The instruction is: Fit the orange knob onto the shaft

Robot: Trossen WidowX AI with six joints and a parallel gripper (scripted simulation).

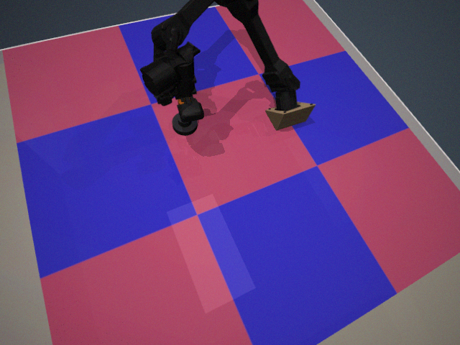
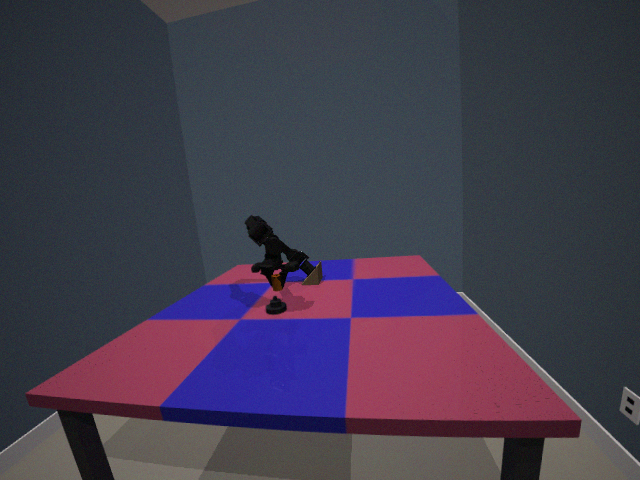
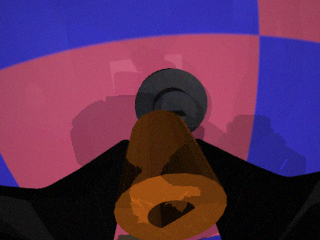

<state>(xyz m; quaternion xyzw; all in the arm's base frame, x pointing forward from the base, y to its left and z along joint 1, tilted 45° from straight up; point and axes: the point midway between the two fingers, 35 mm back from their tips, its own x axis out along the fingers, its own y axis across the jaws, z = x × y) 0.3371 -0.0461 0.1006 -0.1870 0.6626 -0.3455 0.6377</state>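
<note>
The pedestal lies 20 mm to the right of my gripper tip and 70 mm below it. From my gripper tip the other things lie so: orange knob 20 mm above.
</note>
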